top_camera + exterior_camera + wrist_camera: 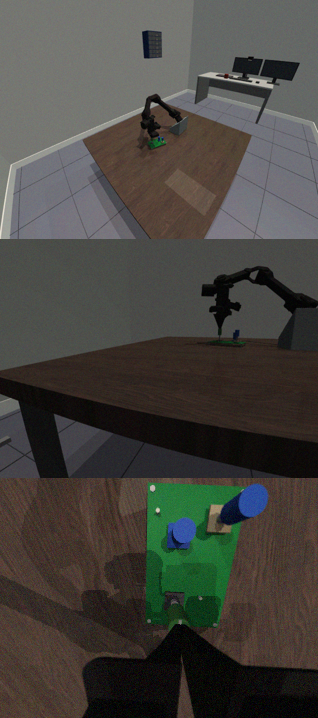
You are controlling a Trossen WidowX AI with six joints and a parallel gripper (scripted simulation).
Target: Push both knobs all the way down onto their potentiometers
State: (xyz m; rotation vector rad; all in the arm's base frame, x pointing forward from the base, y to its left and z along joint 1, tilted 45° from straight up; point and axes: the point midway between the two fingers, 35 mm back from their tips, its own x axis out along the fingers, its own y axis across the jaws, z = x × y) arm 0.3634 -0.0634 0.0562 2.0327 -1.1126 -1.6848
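Right now the blue knob is 70 mm behind my gripper tip, 40 mm below it and 30 mm to the left of it. The rest, counted from my gripper tip: green knob (10 mm below).
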